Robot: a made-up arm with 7 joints.
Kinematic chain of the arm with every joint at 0, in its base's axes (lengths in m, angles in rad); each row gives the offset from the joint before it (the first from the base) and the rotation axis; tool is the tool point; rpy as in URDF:
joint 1: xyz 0 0 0.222 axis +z
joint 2: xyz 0 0 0 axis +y
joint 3: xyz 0 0 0.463 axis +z
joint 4: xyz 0.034 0 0 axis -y
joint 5: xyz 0.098 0 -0.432 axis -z
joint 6: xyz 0 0 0 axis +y
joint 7: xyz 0.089 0 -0.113 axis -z
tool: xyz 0 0 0 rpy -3.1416 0 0
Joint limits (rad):
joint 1: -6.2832..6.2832
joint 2: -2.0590..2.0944
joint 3: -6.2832..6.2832
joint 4: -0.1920..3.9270
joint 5: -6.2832..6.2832
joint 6: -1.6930..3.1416
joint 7: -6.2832..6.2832
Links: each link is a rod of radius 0.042 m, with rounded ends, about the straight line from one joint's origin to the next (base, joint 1, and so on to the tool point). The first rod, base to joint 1, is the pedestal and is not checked.
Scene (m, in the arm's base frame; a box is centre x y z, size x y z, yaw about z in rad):
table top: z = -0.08
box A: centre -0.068 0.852 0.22 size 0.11 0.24 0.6 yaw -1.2
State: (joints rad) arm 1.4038 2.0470 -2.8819 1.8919 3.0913 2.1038 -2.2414
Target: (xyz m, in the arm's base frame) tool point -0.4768 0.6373 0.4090
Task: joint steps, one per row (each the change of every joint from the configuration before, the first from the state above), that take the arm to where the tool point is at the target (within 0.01 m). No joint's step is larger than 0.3 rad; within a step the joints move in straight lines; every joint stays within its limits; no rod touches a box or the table.
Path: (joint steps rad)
1: -0.1679 -0.1238 -0.1598 -0.1461 0.2232 0.0233 -0.2622
2: -0.1679 -0.1239 -0.1598 -0.1460 0.2232 0.0232 -0.2621
3: -0.1680 -0.1238 -0.1599 -0.1461 0.2232 0.0233 -0.2622
4: -0.1679 -0.1239 -0.1598 -0.1460 0.2233 0.0232 -0.2622
5: -0.1679 -0.1238 -0.1598 -0.1461 0.2232 0.0233 -0.2622
6: 0.2549 0.0940 0.0624 0.0466 -0.1636 -0.0074 0.2185
7: 0.2550 0.0940 0.0623 0.0465 -0.1636 -0.0075 0.2185
8: 0.2549 0.0940 0.0623 0.0465 -0.1635 -0.0074 0.2185
9: 0.2550 0.0940 0.0624 0.0465 -0.1636 -0.0074 0.2184
10: 0.2550 0.0940 0.0623 0.0465 -0.1636 -0.0074 0.2185
11: 0.2549 0.0940 0.0623 0.0465 -0.1636 -0.0074 0.2185

